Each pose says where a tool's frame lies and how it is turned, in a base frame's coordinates. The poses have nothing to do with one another.
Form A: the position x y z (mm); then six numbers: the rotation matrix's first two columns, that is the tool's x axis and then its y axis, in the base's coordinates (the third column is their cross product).
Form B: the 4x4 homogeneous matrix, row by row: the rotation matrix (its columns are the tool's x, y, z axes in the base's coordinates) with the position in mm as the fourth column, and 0 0 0 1 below. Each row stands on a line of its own. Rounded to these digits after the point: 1 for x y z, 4 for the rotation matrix.
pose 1, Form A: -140.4, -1.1, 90.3, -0.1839, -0.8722, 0.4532, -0.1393, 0.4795, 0.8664
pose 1, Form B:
-0.1839, -0.1393, -0.9730, -140.4
-0.8722, 0.4795, 0.0962, -1.1
0.4532, 0.8664, -0.2097, 90.3
0, 0, 0, 1

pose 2, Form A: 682.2, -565.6, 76.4, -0.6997, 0.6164, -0.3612, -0.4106, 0.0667, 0.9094
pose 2, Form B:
-0.6997, -0.4106, 0.5846, 682.2
0.6164, 0.0667, 0.7846, -565.6
-0.3612, 0.9094, 0.2064, 76.4
0, 0, 0, 1

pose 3, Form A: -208.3, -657.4, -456.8, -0.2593, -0.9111, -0.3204, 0.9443, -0.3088, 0.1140
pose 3, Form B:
-0.2593, 0.9443, -0.2028, -208.3
-0.9111, -0.3088, -0.2730, -657.4
-0.3204, 0.1140, 0.9404, -456.8
0, 0, 0, 1

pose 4, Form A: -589.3, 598.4, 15.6, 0.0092, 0.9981, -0.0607, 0.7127, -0.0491, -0.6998
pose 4, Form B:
0.0092, 0.7127, -0.7015, -589.3
0.9981, -0.0491, -0.0368, 598.4
-0.0607, -0.6998, -0.7118, 15.6
0, 0, 0, 1

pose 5, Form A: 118.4, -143.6, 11.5, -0.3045, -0.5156, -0.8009, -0.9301, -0.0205, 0.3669
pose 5, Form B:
-0.3045, -0.9301, -0.2056, 118.4
-0.5156, -0.0205, 0.8566, -143.6
-0.8009, 0.3669, -0.4733, 11.5
0, 0, 0, 1

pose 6, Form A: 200.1, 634.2, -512.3, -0.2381, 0.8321, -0.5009, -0.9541, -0.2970, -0.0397
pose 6, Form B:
-0.2381, -0.9541, -0.1818, 200.1
0.8321, -0.2970, 0.4685, 634.2
-0.5009, -0.0397, 0.8646, -512.3
0, 0, 0, 1

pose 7, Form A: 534.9, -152.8, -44.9, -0.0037, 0.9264, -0.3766, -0.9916, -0.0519, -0.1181
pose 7, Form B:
-0.0037, -0.9916, -0.1290, 534.9
0.9264, -0.0519, 0.3730, -152.8
-0.3766, -0.1181, 0.9188, -44.9
0, 0, 0, 1

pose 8, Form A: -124.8, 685.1, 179.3, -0.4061, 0.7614, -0.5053, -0.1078, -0.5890, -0.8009
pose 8, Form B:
-0.4061, -0.1078, -0.9074, -124.8
0.7614, -0.5890, -0.2708, 685.1
-0.5053, -0.8009, 0.3213, 179.3
0, 0, 0, 1

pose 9, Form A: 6.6, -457.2, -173.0, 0.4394, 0.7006, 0.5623, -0.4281, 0.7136, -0.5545
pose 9, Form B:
0.4394, -0.4281, -0.7897, 6.6
0.7006, 0.7136, 0.0029, -457.2
0.5623, -0.5545, 0.6135, -173.0
0, 0, 0, 1

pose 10, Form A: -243.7, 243.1, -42.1, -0.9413, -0.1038, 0.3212, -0.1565, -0.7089, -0.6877
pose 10, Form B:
-0.9413, -0.1565, 0.2991, -243.7
-0.1038, -0.7089, -0.6976, 243.1
0.3212, -0.6877, 0.6510, -42.1
0, 0, 0, 1

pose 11, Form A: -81.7, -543.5, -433.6, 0.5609, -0.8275, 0.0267, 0.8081, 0.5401, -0.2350
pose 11, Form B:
0.5609, 0.8081, 0.1800, -81.7
-0.8275, 0.5401, 0.1534, -543.5
0.0267, -0.2350, 0.9716, -433.6
0, 0, 0, 1

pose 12, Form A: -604.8, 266.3, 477.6, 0.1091, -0.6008, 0.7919, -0.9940, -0.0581, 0.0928
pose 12, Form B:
0.1091, -0.9940, -0.0097, -604.8
-0.6008, -0.0581, -0.7973, 266.3
0.7919, 0.0928, -0.6035, 477.6
0, 0, 0, 1

